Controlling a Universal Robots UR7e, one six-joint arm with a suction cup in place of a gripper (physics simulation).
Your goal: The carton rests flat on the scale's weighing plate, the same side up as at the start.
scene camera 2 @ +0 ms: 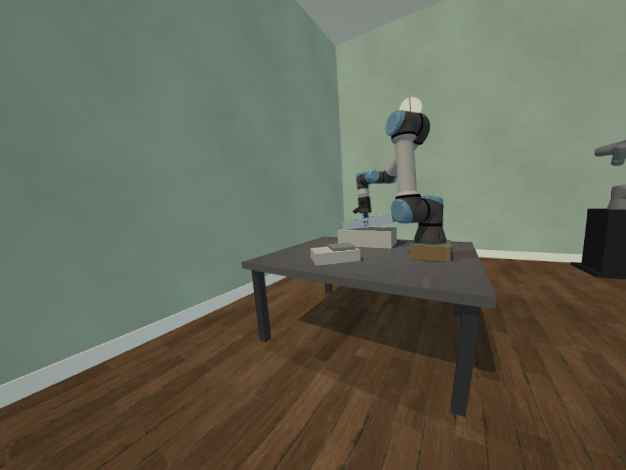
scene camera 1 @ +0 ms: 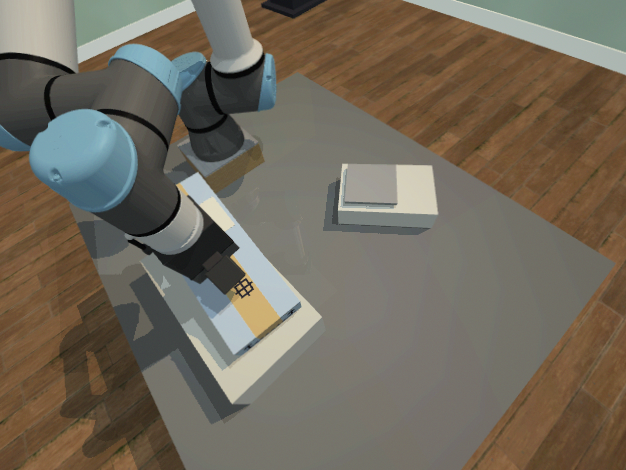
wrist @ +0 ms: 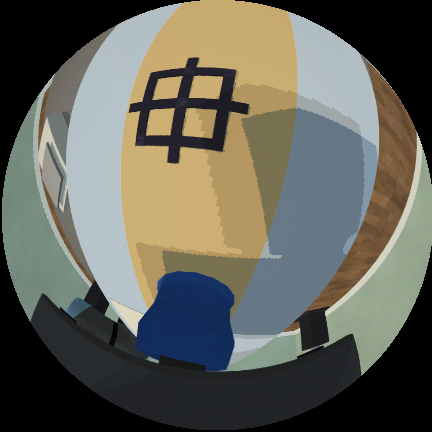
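The carton is long, flat and light blue, with a tan stripe, a black grid mark and a cream label on its upper face. My gripper, a blue suction cup under a black body, is on the carton's upper face and holds it. The body hides the cup in scene camera 1. The carton is tilted above a cream box, its left end lower in scene camera 2; I cannot tell if that end touches the box. The scale stands apart, its grey weighing plate bare.
The cream box stands on the grey table beneath the carton. The arm's base sits on a wooden block, near one end of the carton. A black pedestal stands on the floor beyond the table.
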